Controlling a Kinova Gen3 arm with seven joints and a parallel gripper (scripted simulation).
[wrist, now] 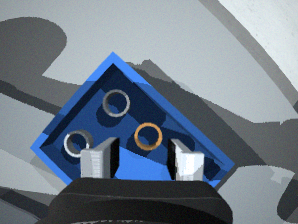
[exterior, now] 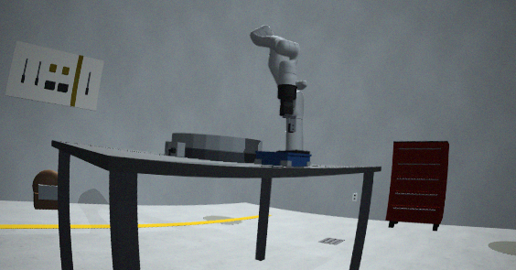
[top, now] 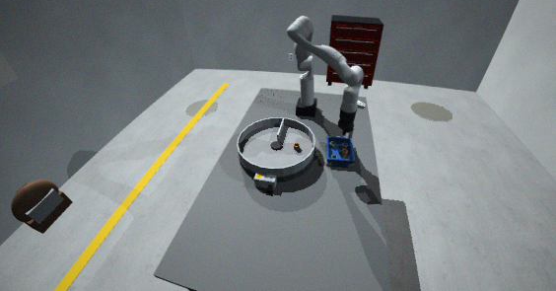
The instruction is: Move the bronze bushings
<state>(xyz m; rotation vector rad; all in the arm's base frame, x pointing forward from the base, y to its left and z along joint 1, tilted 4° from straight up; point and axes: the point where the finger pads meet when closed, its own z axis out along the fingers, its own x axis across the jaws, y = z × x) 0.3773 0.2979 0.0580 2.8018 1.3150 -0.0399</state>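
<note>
My hand is 1 cm short of the blue crate, 2 cm to the left of it and 13 cm above it. From my hand the other things lie so: turntable: 9 cm ahead, 37 cm to the right, 10 cm below.
</note>
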